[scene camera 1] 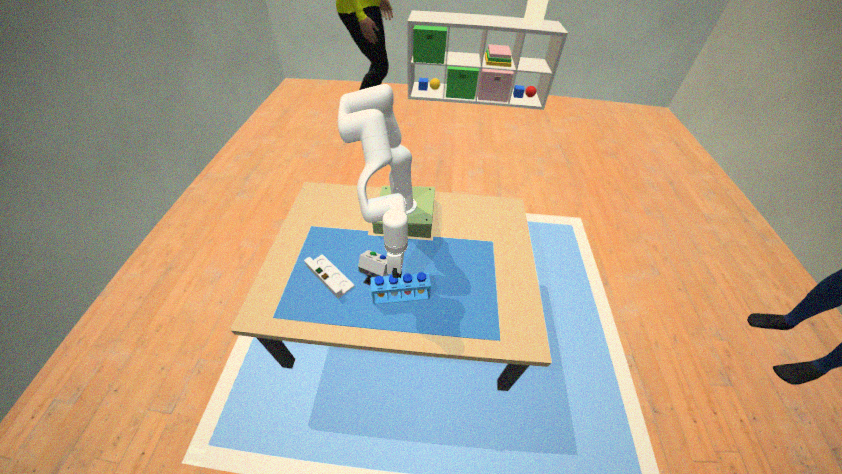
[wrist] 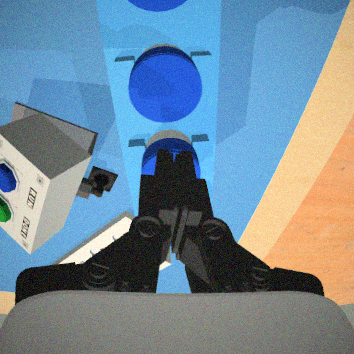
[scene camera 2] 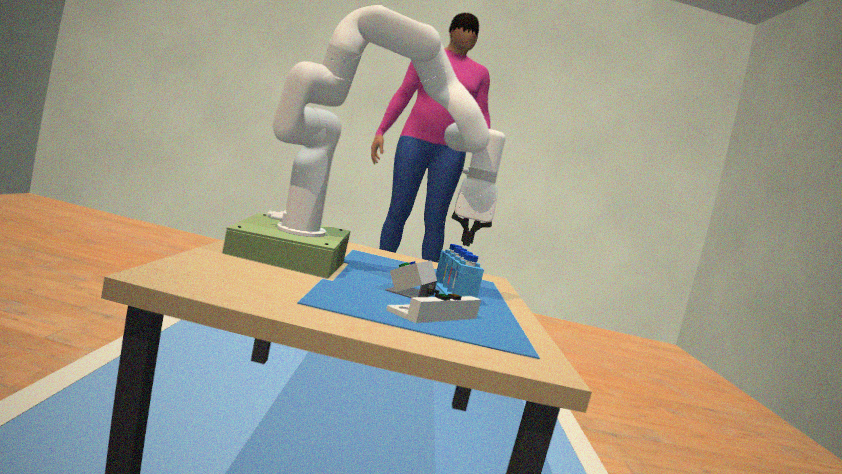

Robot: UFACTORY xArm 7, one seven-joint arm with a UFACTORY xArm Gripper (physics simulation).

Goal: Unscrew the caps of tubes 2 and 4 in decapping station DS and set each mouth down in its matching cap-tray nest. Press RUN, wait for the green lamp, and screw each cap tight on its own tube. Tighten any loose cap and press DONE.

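Places are measured from the arm's base along level axes (x right, y ahead, z up), in centimetres.
Where they show: gripper, fingertip midpoint: (scene camera 1: 397,275) (wrist: 169,172) (scene camera 2: 465,245); arm's base at its link origin: (scene camera 2: 301,231).
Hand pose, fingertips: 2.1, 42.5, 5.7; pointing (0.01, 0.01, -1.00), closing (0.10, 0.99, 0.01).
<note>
Things, the pixels of their centre, and the offset from my fingertips, as dx, dy, dz. "spot": a spot on its surface instead. Level surfaces: height alone.
- light-blue rack at the middle of its body: (wrist: 163,84) (scene camera 2: 457,275) (scene camera 1: 400,288) -1.2, +0.0, -8.3
- neighbouring blue cap at the middle of its body: (wrist: 164,84) -3.8, -0.3, -2.1
- white cap tray at the middle of its body: (wrist: 97,270) (scene camera 2: 436,302) (scene camera 1: 328,272) +28.2, -9.3, -10.8
- grey control box at the middle of its body: (wrist: 32,184) (scene camera 2: 413,276) (scene camera 1: 375,263) +9.3, -12.8, -9.3
- blue RUN button at the middle of its body: (wrist: 5,176) +6.3, -13.8, -7.1
- green DONE button at a spot on its surface: (wrist: 3,210) spot: +9.7, -15.0, -6.3
- small dark fixture at a spot on its surface: (wrist: 102,180) (scene camera 1: 368,280) spot: +12.0, -6.5, -12.9
- blue mat at its surface level: dz -13.5
The light-blue rack (scene camera 1: 387,287) (scene camera 2: 469,283) (wrist: 210,100) stands upright and holds several tubes, all with blue caps. My gripper (scene camera 1: 396,274) (scene camera 2: 467,242) (wrist: 169,172) is shut and empty, its tips above the rack. In the wrist view the fingers partly cover one blue cap (wrist: 150,166); the neighbouring blue cap (wrist: 165,85) is in full view. The white cap tray (scene camera 1: 337,282) (scene camera 2: 447,309) (wrist: 107,234) lies apart from the rack, with pale round nests. The grey control box (scene camera 1: 372,263) (scene camera 2: 415,275) (wrist: 57,197) has a blue RUN button (wrist: 6,177) and a green DONE button (wrist: 3,210).
A small dark fixture (scene camera 1: 367,279) (wrist: 102,180) stands between the box and the rack. The tray bears small dark green and brown pieces. The arm's green base (scene camera 1: 403,228) (scene camera 2: 282,250) is at the table's back. A blue mat (scene camera 1: 459,320) (scene camera 2: 353,303) lies under the equipment. People stand beyond the table.
</note>
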